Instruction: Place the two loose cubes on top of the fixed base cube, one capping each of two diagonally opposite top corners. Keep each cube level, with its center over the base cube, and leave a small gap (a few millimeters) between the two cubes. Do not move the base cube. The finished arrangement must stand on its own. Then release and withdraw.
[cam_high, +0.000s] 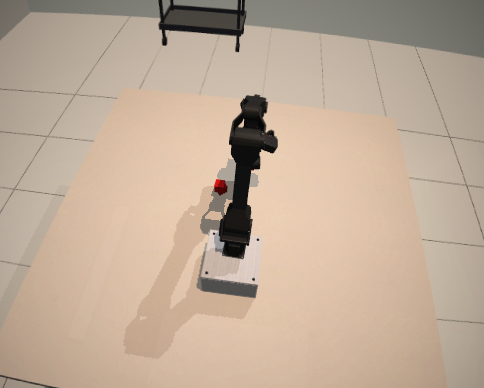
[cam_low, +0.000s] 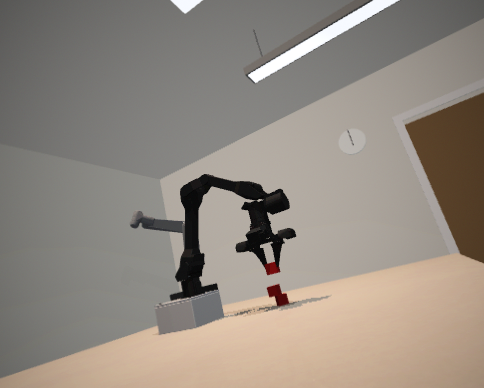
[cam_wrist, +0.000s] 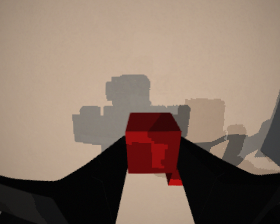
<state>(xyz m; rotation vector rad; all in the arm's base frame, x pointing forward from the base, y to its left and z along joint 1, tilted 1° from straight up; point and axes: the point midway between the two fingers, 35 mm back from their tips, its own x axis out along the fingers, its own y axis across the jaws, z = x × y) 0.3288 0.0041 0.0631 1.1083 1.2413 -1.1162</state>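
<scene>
The red base cube lies 100 mm below my gripper tip, 90 mm to the left of it and 40 mm behind it.
</scene>
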